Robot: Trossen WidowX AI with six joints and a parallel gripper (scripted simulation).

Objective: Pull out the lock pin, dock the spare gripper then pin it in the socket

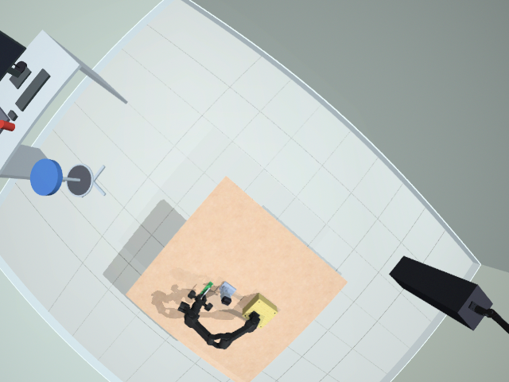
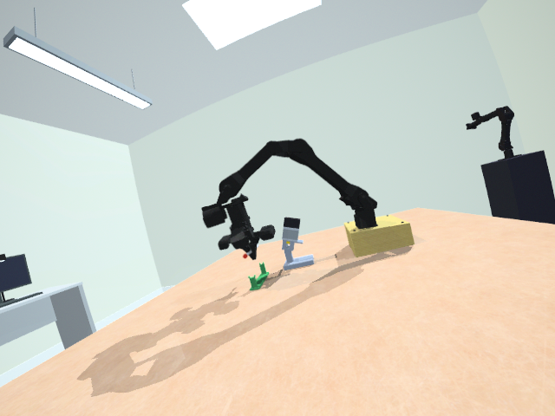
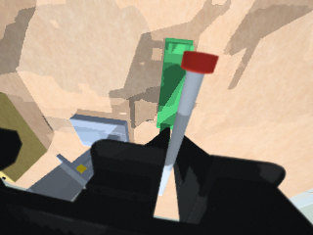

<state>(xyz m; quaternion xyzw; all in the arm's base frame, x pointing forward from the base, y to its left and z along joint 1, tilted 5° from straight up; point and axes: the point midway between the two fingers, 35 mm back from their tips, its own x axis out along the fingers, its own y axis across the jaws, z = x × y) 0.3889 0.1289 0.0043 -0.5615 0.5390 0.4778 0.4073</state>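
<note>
Right now the green stand is 50 mm below my gripper tip and 10 mm to the left of it. From my gripper tip the other things lie so: mount 110 mm to the right, 110 mm behind, 20 mm below; spare gripper 120 mm behind, 110 mm to the right, 50 mm above.
</note>
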